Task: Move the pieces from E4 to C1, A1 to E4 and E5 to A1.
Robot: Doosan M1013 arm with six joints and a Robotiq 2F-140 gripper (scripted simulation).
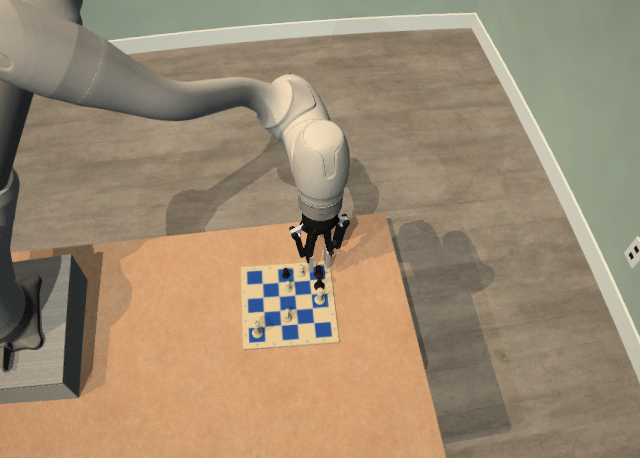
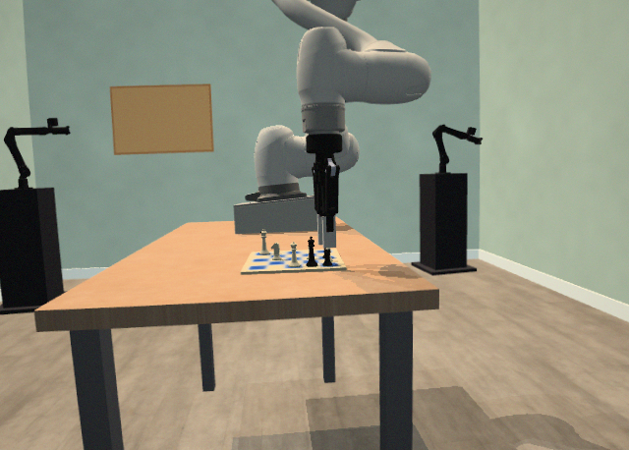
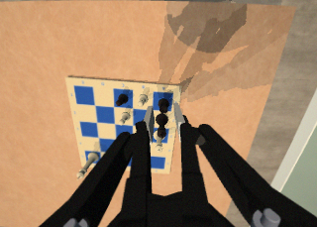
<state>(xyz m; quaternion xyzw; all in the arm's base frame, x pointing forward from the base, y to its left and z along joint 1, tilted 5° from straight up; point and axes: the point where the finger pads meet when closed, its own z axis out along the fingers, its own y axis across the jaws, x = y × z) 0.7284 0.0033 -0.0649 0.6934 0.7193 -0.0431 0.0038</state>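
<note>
My hand is 170 mm past the tall white piece, 120 mm to the left of it and 40 mm above it. Also, from my hand: chessboard (90 mm behind, 60 mm to the right, 80 mm below).
</note>
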